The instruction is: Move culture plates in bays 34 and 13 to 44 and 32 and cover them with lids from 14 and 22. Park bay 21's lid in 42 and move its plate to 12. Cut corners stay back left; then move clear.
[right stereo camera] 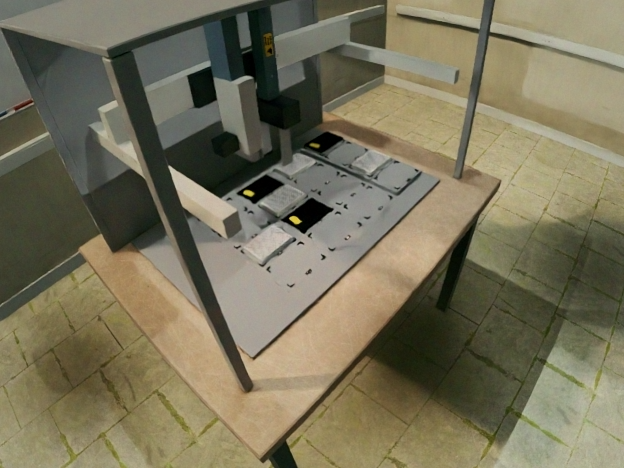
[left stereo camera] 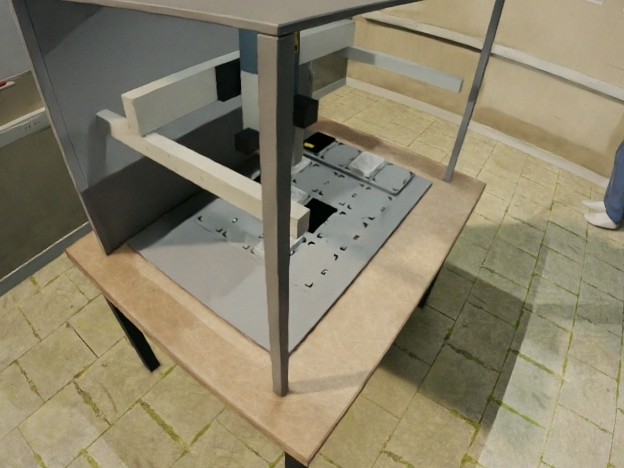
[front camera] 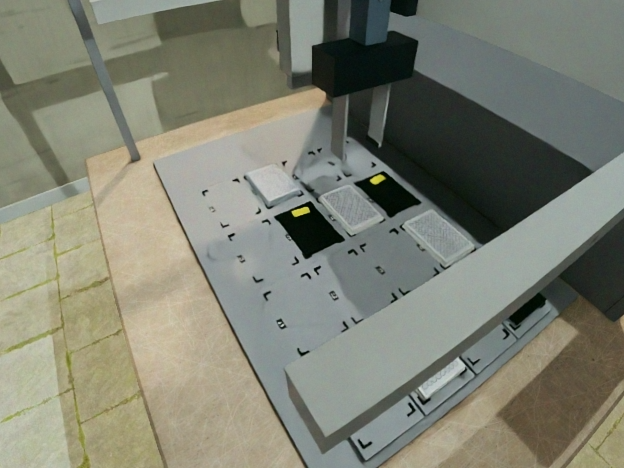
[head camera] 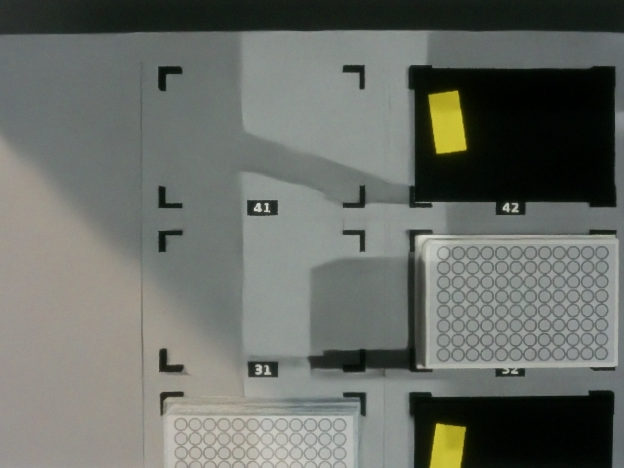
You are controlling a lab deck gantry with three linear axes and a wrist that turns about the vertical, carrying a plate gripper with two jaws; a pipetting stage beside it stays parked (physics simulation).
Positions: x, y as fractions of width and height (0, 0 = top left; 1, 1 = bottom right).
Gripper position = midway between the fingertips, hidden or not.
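Observation:
Black lid (head camera: 0.77, 0.29). Black lid (front camera: 0.50, 0.49). Grey post (right stereo camera: 0.20, 0.15). My gripper (front camera: 0.57, 0.32), also (right stereo camera: 0.44, 0.34) and (left stereo camera: 0.46, 0.34).

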